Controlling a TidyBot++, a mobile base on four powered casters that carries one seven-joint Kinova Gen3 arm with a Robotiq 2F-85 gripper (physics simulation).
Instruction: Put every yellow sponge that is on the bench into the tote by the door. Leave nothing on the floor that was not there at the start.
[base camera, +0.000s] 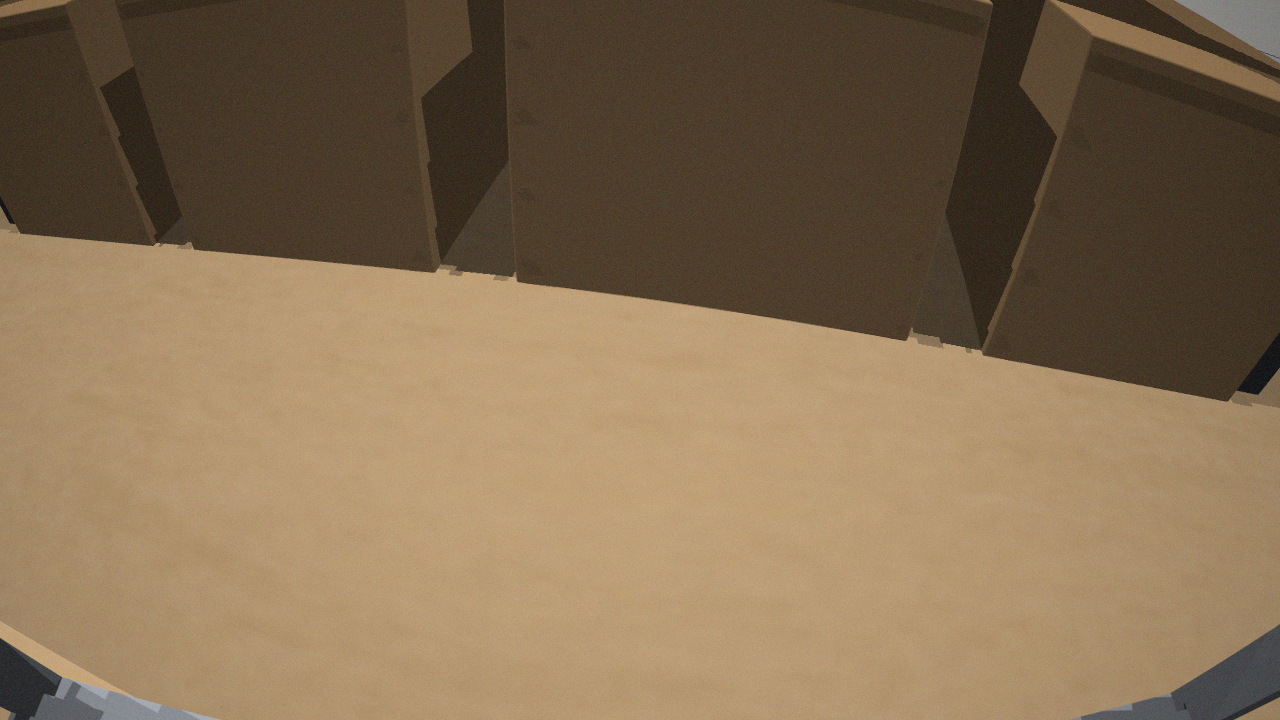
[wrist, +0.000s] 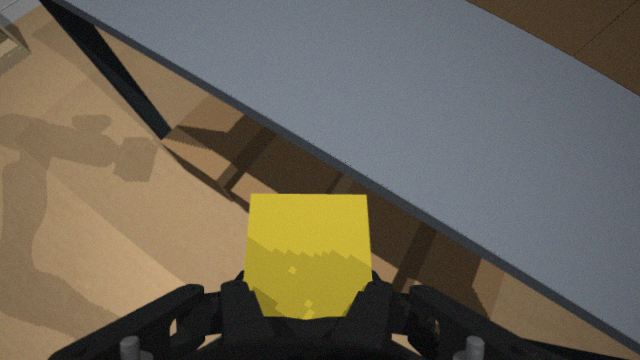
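Note:
A yellow sponge (wrist: 308, 230) is between the fingers of my gripper (wrist: 308, 276) in the wrist view, at the lower middle. The gripper is shut on it and holds it above the floor, just off the long edge of the bench. The grey-blue bench top (wrist: 400, 100) runs from the upper left to the lower right, and no sponge shows on the part in view. The gripper does not show in the base camera view. A tote by the door cannot be made out in either view.
Brown wooden cabinet-like panels (base camera: 733, 161) stand upright across the top of the base camera view, with narrow gaps between them. A dark bench leg (wrist: 130, 95) stands at the upper left of the wrist view. Part of a pale box-like object (wrist: 17, 62) shows at the far left edge. The floor (base camera: 626, 492) is light wood.

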